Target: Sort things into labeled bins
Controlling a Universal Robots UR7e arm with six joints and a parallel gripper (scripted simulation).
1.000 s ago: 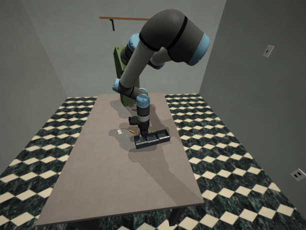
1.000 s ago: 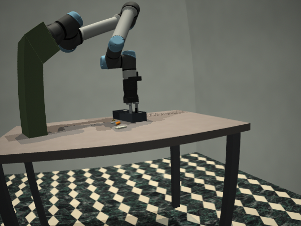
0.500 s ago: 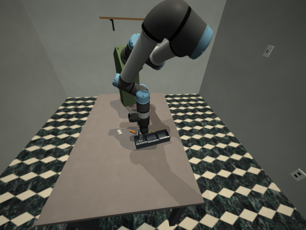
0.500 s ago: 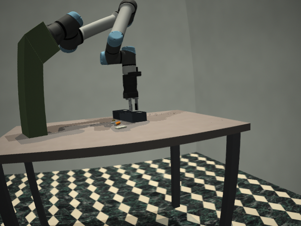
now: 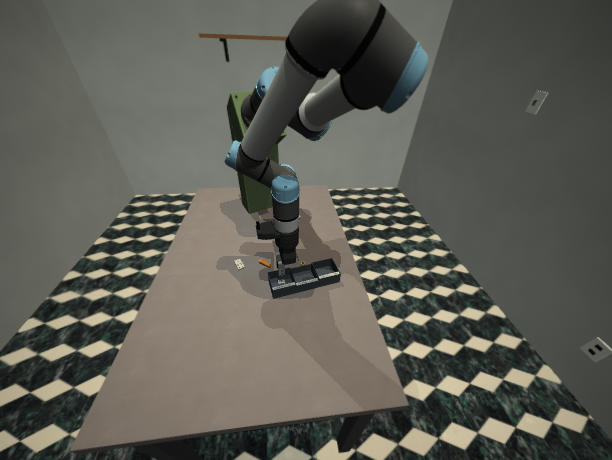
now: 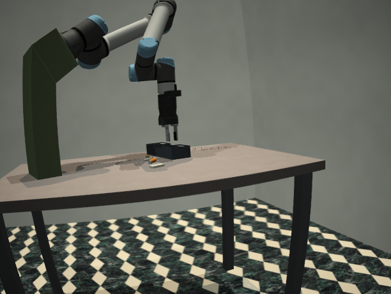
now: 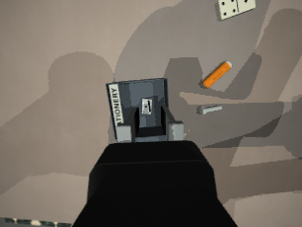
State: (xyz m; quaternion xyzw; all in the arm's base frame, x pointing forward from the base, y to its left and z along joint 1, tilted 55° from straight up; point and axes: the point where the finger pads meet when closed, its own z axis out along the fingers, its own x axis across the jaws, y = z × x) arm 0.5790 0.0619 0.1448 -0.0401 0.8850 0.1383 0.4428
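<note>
The grey bolt is 10 cm behind my hand, 2 cm to the right of it and 8 cm below it. Round my hand: orange battery (9 cm behind, 8 cm to the right, 8 cm below); then brass nut (10 cm behind, 7 cm to the left, 8 cm below); then dark three-compartment bin row (2 cm behind, 8 cm to the left, 6 cm below).
</note>
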